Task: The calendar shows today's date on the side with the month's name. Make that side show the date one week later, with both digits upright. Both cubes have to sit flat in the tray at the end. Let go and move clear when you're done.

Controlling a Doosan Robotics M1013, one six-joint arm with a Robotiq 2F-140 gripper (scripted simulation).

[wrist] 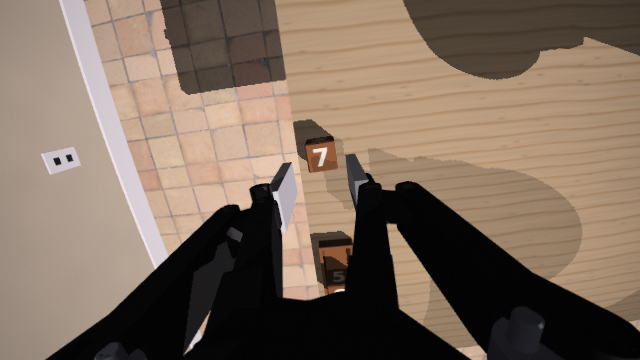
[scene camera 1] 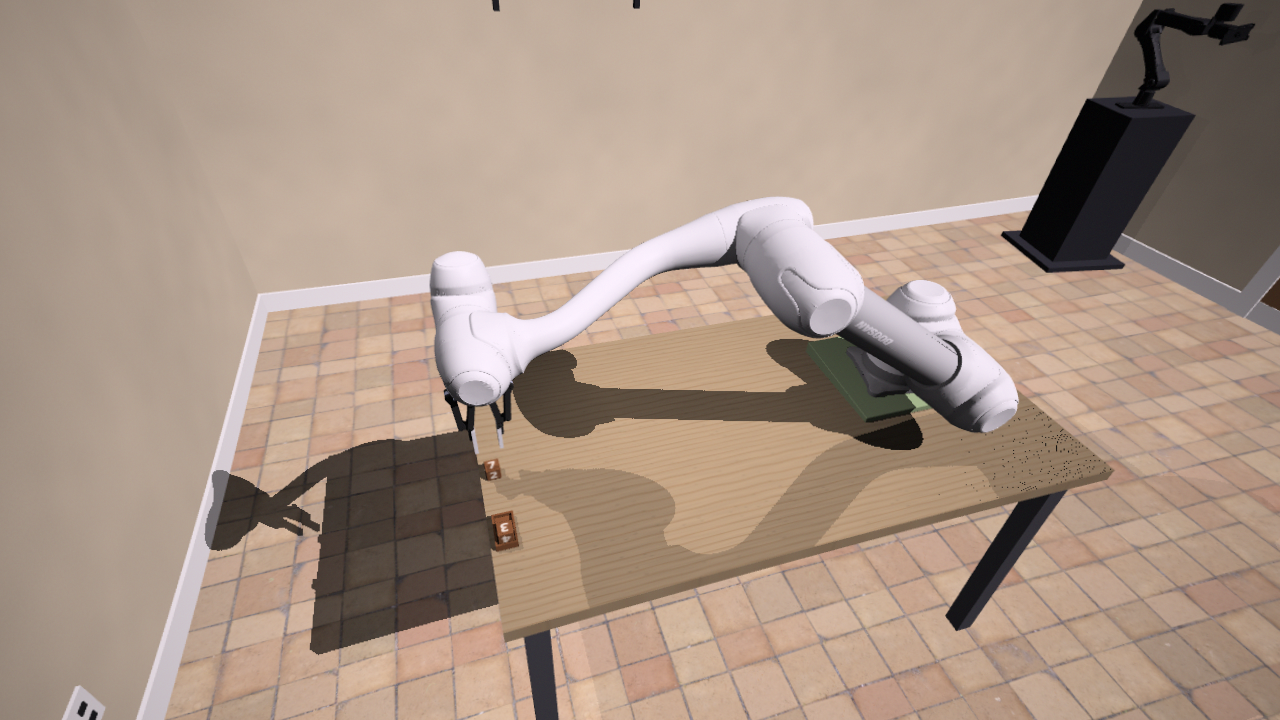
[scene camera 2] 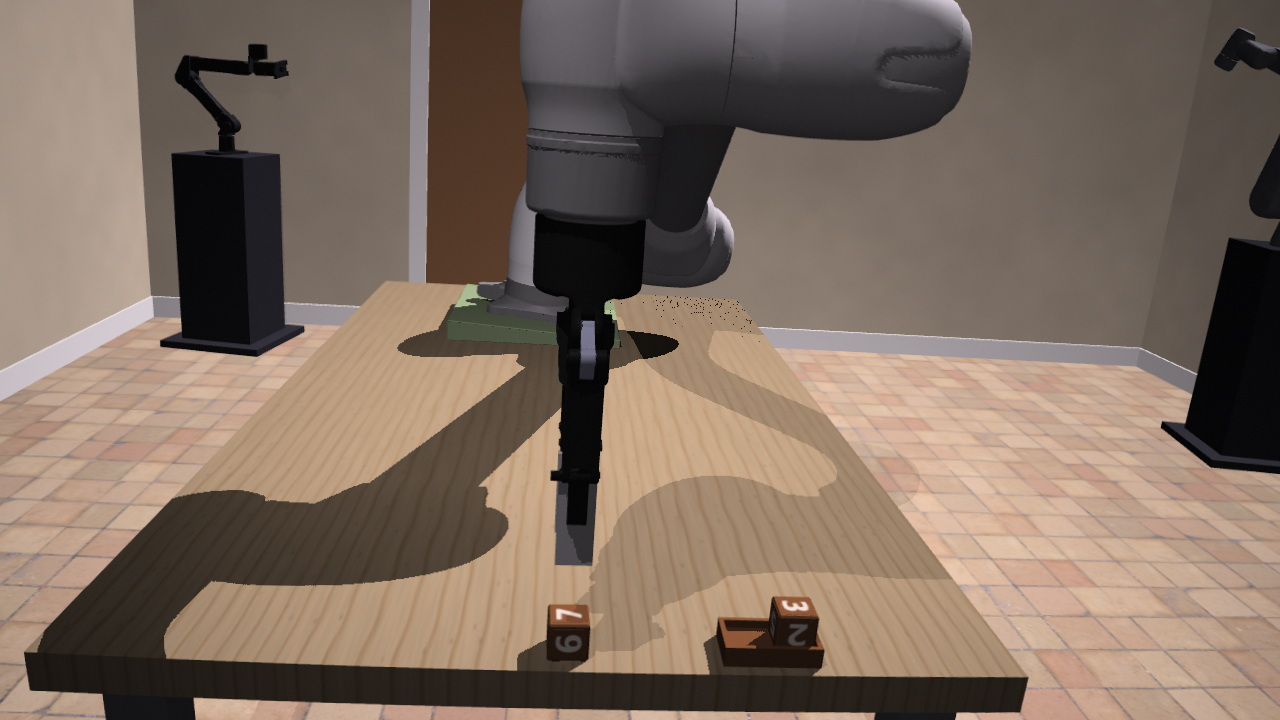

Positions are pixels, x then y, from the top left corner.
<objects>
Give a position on a brown tray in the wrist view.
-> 334, 254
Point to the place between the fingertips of my gripper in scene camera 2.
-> At 572, 546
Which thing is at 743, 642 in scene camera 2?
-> A brown tray.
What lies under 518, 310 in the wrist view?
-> My gripper.
</objects>
